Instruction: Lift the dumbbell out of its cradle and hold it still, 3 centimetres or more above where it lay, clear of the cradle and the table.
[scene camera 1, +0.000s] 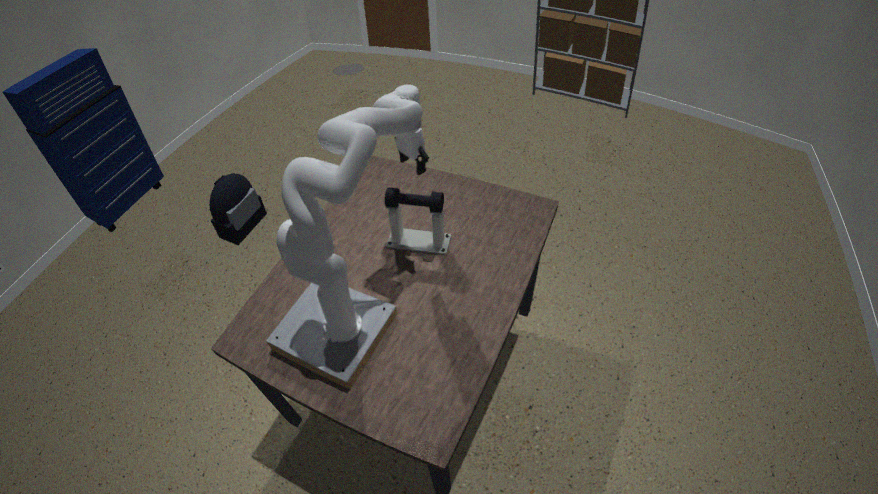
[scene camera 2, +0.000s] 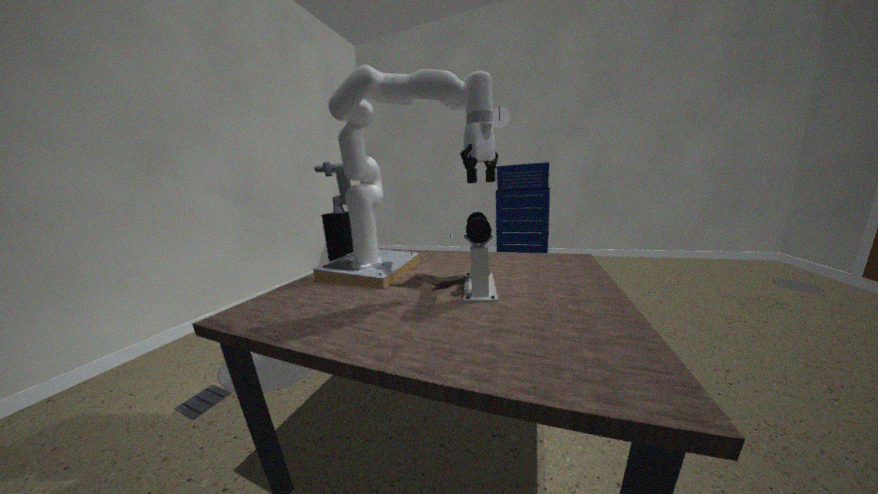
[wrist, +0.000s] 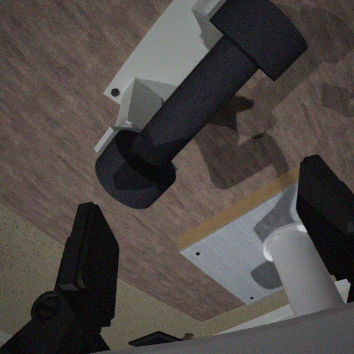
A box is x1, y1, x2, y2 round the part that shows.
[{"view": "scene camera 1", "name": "my gripper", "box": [395, 127, 428, 174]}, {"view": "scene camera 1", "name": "black dumbbell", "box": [384, 187, 443, 212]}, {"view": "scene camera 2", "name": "my gripper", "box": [460, 121, 497, 182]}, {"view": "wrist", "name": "my gripper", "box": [0, 154, 353, 353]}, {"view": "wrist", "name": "black dumbbell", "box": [95, 0, 307, 208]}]
